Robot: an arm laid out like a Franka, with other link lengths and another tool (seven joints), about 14 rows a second.
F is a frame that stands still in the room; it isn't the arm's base.
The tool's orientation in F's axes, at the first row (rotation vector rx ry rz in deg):
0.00 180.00 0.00
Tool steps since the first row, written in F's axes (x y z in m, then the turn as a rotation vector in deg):
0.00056 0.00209 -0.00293 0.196 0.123 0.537
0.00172 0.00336 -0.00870 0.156 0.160 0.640
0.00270 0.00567 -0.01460 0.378 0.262 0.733
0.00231 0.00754 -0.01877 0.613 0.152 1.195
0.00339 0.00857 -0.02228 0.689 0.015 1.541
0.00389 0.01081 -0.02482 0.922 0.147 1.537
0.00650 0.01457 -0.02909 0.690 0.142 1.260
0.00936 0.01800 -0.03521 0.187 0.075 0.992
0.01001 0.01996 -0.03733 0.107 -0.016 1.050
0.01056 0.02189 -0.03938 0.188 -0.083 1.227
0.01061 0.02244 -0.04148 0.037 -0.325 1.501
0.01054 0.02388 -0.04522 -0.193 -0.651 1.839
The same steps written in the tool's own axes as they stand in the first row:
-0.00056 0.00209 0.00293 -0.196 0.123 -0.537
-0.00172 0.00336 0.00870 -0.156 0.160 -0.640
-0.00270 0.00567 0.01460 -0.378 0.262 -0.733
-0.00231 0.00754 0.01877 -0.613 0.152 -1.195
-0.00339 0.00857 0.02228 -0.689 0.015 -1.541
-0.00389 0.01081 0.02482 -0.922 0.147 -1.537
-0.00650 0.01457 0.02909 -0.690 0.142 -1.260
-0.00936 0.01800 0.03521 -0.187 0.075 -0.992
-0.01001 0.01996 0.03733 -0.107 -0.016 -1.050
-0.01056 0.02189 0.03938 -0.188 -0.083 -1.227
-0.01061 0.02244 0.04148 -0.037 -0.325 -1.501
-0.01054 0.02388 0.04522 0.193 -0.651 -1.839

